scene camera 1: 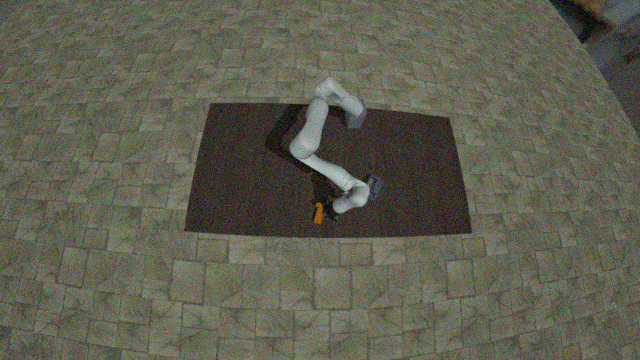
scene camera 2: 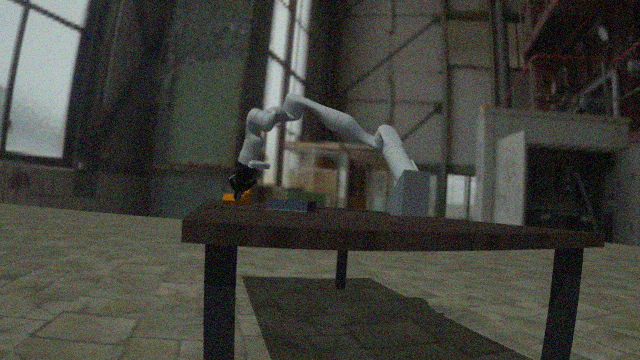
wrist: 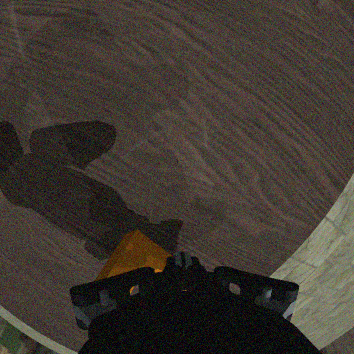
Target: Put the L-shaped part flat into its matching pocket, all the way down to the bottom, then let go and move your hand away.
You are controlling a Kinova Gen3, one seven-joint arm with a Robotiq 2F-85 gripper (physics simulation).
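Places are measured from the arm's base along level axes (x ahead, y left, z up), in metres.
Where they show: gripper, fingertip midpoint: [scene camera 1: 324, 214] [scene camera 2: 236, 199] [wrist: 181, 260]; arm's base at its link origin: [scene camera 1: 356, 110] [scene camera 2: 409, 182].
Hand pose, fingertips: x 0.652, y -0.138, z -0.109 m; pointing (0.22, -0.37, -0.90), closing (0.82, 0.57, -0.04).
Things, the pixels of their top centre, and the offset from my fingertips. Level surfaces: height alone.
- orange L-shaped part at its top centre: [wrist: 155, 315] [scene camera 2: 237, 187] [scene camera 1: 318, 212] 0.033 m right, 0.002 m back, 0.047 m up
- dark wooden table at its surface level: 0.020 m down
- grey-blue pocket block at its top centre: [scene camera 2: 291, 199] [scene camera 1: 373, 187] 0.277 m left, 0.190 m back, 0.017 m up
The orange L-shaped part [scene camera 1: 318, 213] [scene camera 2: 228, 198] [wrist: 135, 253] lies on the dark wooden table [scene camera 1: 250, 178] [scene camera 2: 358, 230] [wrist: 211, 105] near its front edge. My gripper [scene camera 1: 332, 213] [scene camera 2: 238, 192] [wrist: 181, 260] is shut with its fingertips together, low over the table and right beside the part. Nothing is between the fingers; the part sits just to the left of them in the wrist view, partly hidden by the gripper body. The grey-blue pocket block [scene camera 1: 373, 185] [scene camera 2: 291, 204] lies flat on the table to the right of the wrist; its pocket does not show clearly.
The arm's grey base pedestal [scene camera 1: 356, 118] [scene camera 2: 409, 192] stands at the table's back edge. The table's front edge and the tiled floor [wrist: 326, 225] are close to the gripper.
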